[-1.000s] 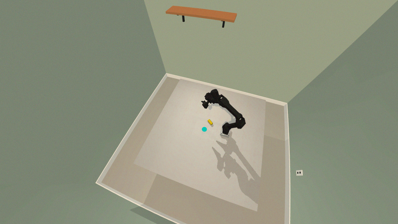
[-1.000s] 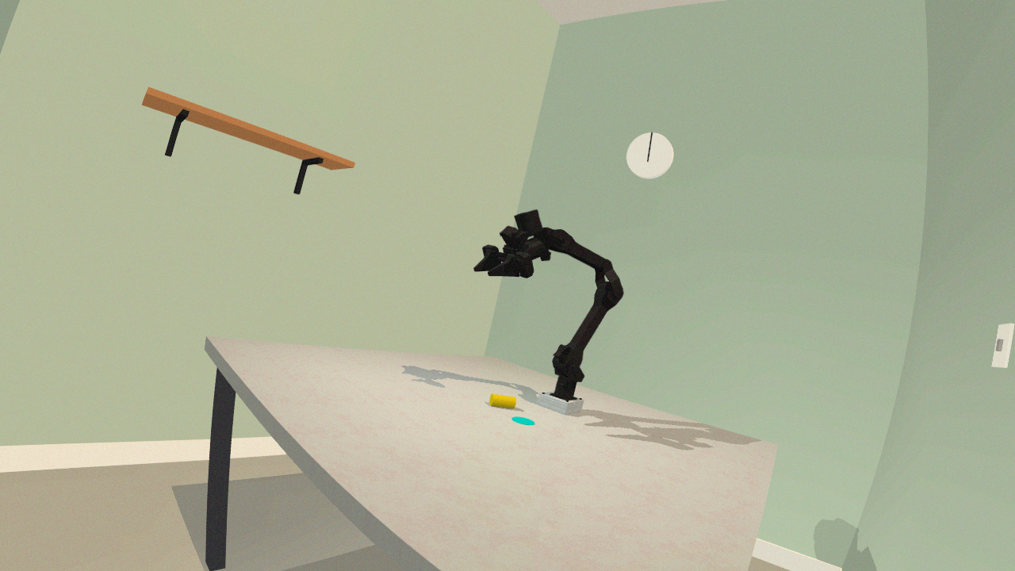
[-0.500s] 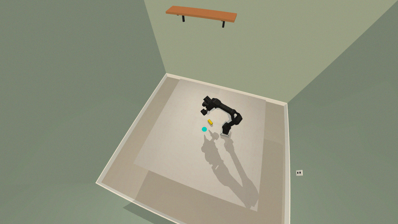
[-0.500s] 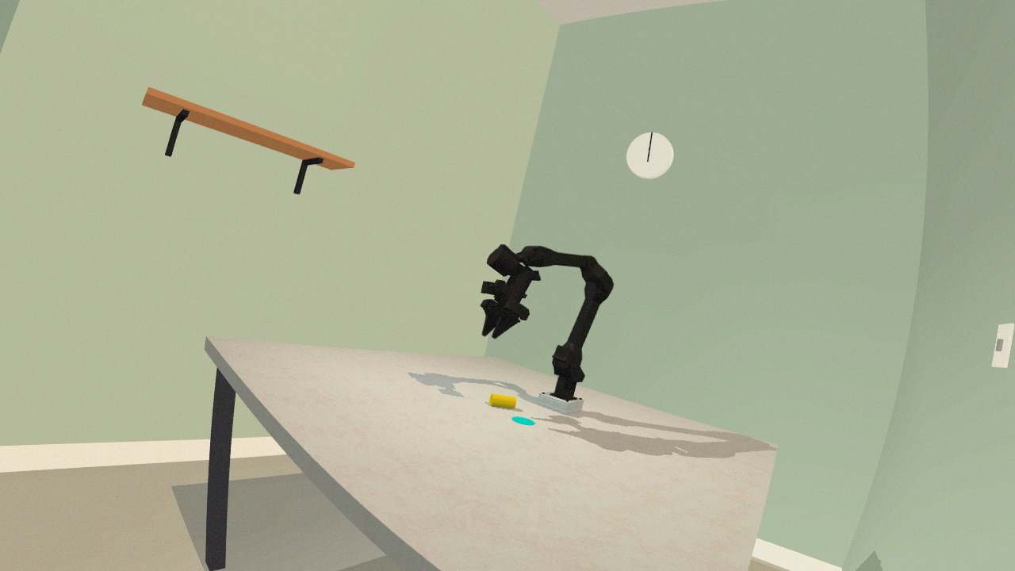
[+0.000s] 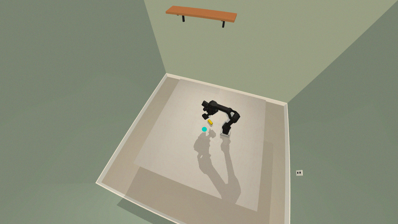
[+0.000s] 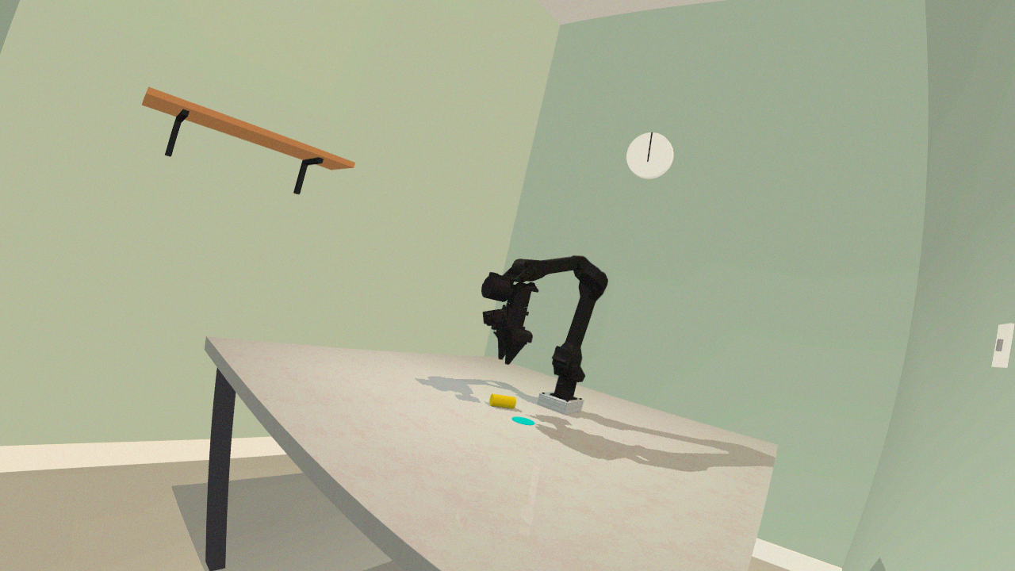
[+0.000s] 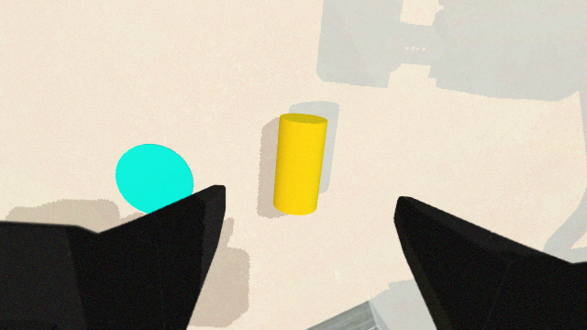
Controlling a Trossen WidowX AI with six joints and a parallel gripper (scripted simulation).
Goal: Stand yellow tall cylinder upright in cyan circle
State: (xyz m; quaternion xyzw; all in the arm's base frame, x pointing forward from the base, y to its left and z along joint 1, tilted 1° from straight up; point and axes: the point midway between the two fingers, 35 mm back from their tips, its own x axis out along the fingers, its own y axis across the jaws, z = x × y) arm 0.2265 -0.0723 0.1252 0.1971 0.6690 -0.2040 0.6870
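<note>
My gripper tip is 20 mm past the yellow cylinder, 10 mm to the right of it and 110 mm above it. Also, from my gripper tip: cyan circle 20 mm ahead, 120 mm to the left, 130 mm below.
</note>
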